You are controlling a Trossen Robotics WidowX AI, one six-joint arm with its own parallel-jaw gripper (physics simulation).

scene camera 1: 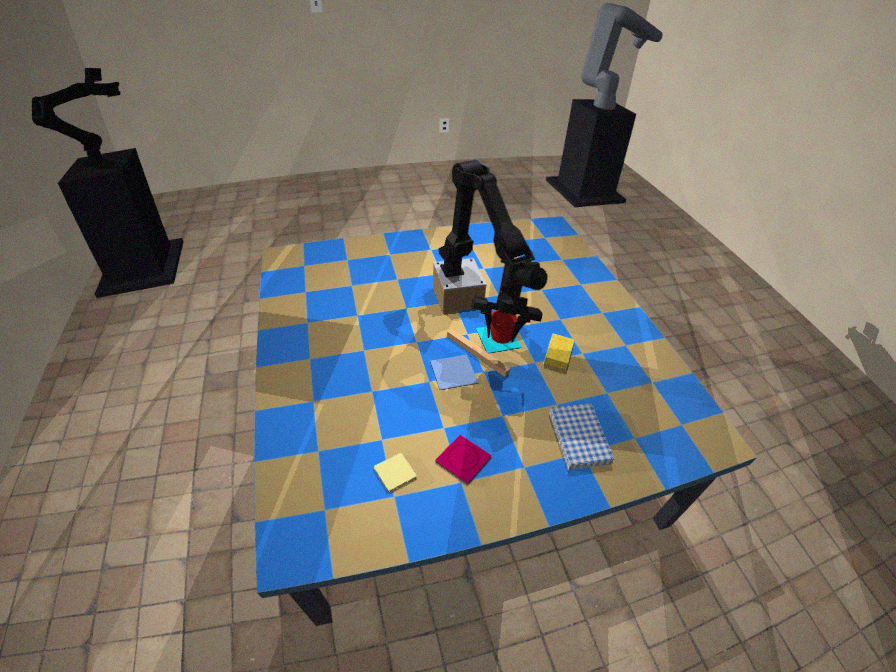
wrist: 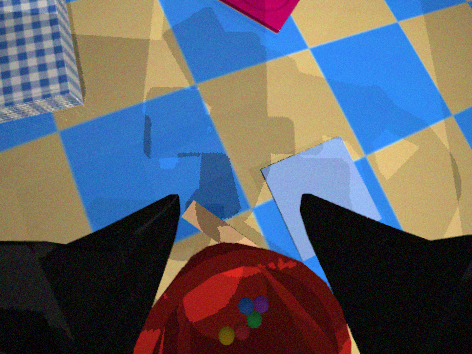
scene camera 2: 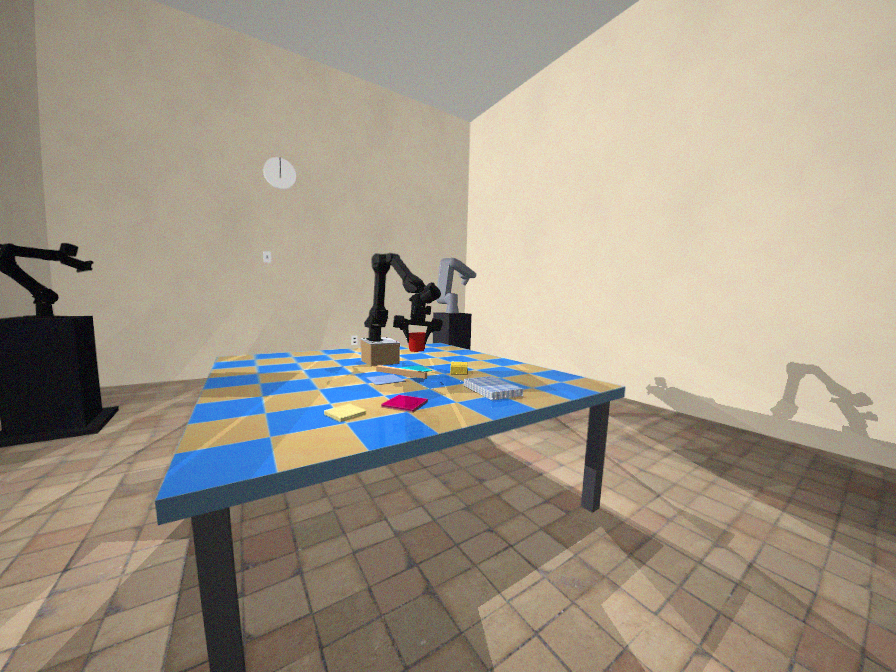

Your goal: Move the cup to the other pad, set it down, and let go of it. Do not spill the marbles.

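Where they show: gripper, fingertip midpoint: [scene camera 1: 500, 339] [wrist: 240, 202] [scene camera 2: 416, 343]; arm's base at its link origin: [scene camera 1: 452, 269] [scene camera 2: 374, 339].
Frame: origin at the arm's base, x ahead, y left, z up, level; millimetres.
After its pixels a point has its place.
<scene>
My gripper [scene camera 1: 503, 337] @(y 11, x 375, z 29 mm) [scene camera 2: 416, 342] @(y 11, x 375, z 29 mm) [wrist: 240, 202] @(y 11, x 375, z 29 mm) is shut on the red cup [scene camera 1: 504, 325] @(y 26, x 359, z 64 mm) [scene camera 2: 417, 339] @(y 23, x 359, z 41 mm) [wrist: 215, 300] @(y 46, x 330, z -1 mm), which is upright. Several coloured marbles [wrist: 254, 319] @(y 31, x 312, z 6 mm) lie inside the cup in the wrist view. The cyan pad [scene camera 1: 506, 347] @(y 85, x 290, z -103 mm) [scene camera 2: 419, 369] @(y 93, x 261, z -103 mm) lies below the cup; scene camera 2 shows a gap between them. The cyan pad does not show in the wrist view. The magenta pad [scene camera 1: 463, 458] @(y -170, x 622, z -98 mm) [scene camera 2: 404, 402] @(y -175, x 628, z -98 mm) [wrist: 270, 12] @(y -158, x 580, z -98 mm), marked with a ring, lies nearer the table's front edge with nothing on it.
A wooden bar [scene camera 1: 474, 350] @(y -21, x 290, z -86 mm) [scene camera 2: 396, 371] @(y -26, x 282, z -94 mm) [wrist: 202, 220] @(y 36, x 375, z -84 mm) lies beside the cyan pad. A light-blue square [scene camera 1: 454, 371] @(y -99, x 339, z -103 mm) [wrist: 325, 185] @(y -109, x 346, z -103 mm) is left of the bar's front end. A yellow block [scene camera 1: 558, 352] @(y 216, x 376, z -76 mm) [scene camera 2: 458, 368] @(y 195, x 401, z -83 mm), a checkered block [scene camera 1: 581, 436] @(y 138, x 662, z -81 mm) [scene camera 2: 493, 388] @(y 105, x 698, z -81 mm) [wrist: 35, 55] @(y 121, x 607, z -81 mm) and a pale yellow square [scene camera 1: 395, 472] @(y -339, x 615, z -96 mm) [scene camera 2: 345, 412] @(y -344, x 626, z -96 mm) also lie on the table.
</scene>
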